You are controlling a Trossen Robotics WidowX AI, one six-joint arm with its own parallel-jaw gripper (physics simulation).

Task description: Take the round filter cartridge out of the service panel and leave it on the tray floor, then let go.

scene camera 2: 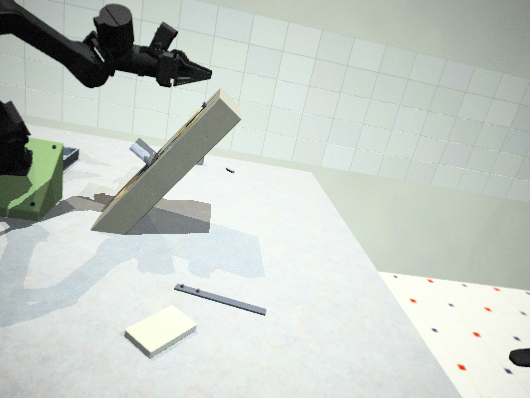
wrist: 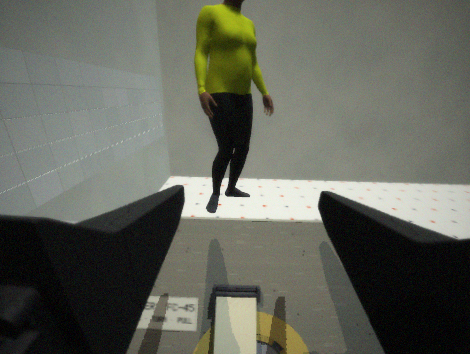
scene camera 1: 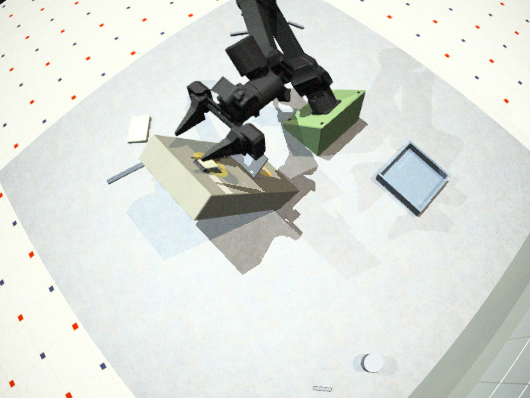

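The service panel (scene camera 1: 175, 175) (scene camera 2: 175, 165) (wrist: 280, 245) is a tan box, tilted on the table. Its face has a yellow ring (wrist: 296, 345) with a cream tab (scene camera 1: 209, 165) (wrist: 240, 320) over part of it, hinged at a dark bracket. Part of a dark grey round piece, apparently the filter cartridge (wrist: 269, 347), shows inside the ring at the wrist view's bottom edge; the rest is hidden. My gripper (scene camera 1: 190, 146) (scene camera 2: 210, 75) (wrist: 252, 196) is open and empty, a little above the panel's upper end. The blue-grey tray (scene camera 1: 397, 196) (scene camera 2: 71, 157) stands apart from the panel.
A green block (scene camera 1: 342, 117) (scene camera 2: 50, 165) stands by the arm. A grey flap (scene camera 1: 255, 166) (scene camera 2: 143, 151) sticks up from the panel. A cream slab (scene camera 1: 139, 129) (scene camera 2: 161, 331), a grey bar (scene camera 1: 125, 173) (scene camera 2: 220, 299) and a white round piece (scene camera 1: 372, 362) are on the table. A person (wrist: 230, 60) stands beyond.
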